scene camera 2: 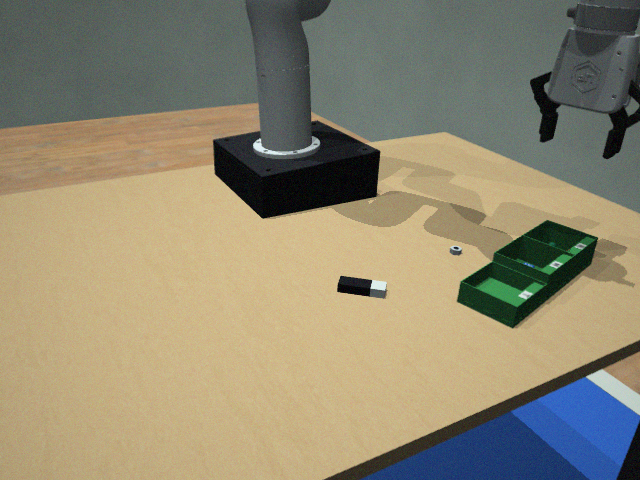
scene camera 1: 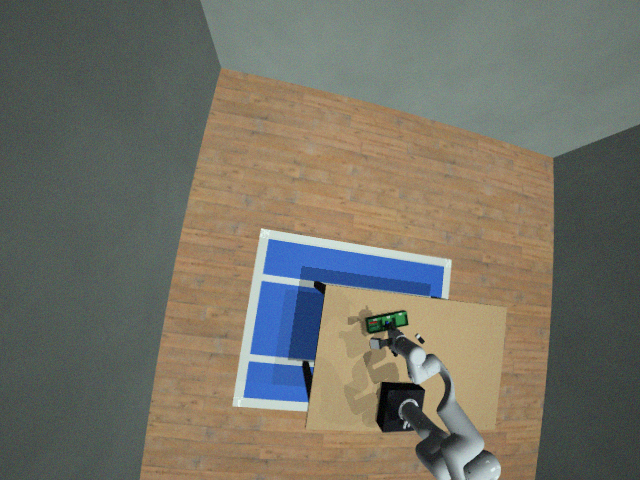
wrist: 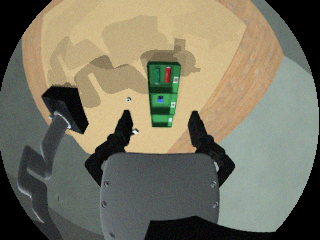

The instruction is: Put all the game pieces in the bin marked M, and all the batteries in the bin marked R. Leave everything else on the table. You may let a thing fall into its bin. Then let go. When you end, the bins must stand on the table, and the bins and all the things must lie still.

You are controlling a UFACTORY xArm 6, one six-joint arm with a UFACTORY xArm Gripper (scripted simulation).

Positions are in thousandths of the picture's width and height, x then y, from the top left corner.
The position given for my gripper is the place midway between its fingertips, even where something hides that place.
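Observation:
My gripper (scene camera 2: 901,309), (wrist: 502,485). Three joined green bins (scene camera 2: 791,605), (wrist: 498,469).

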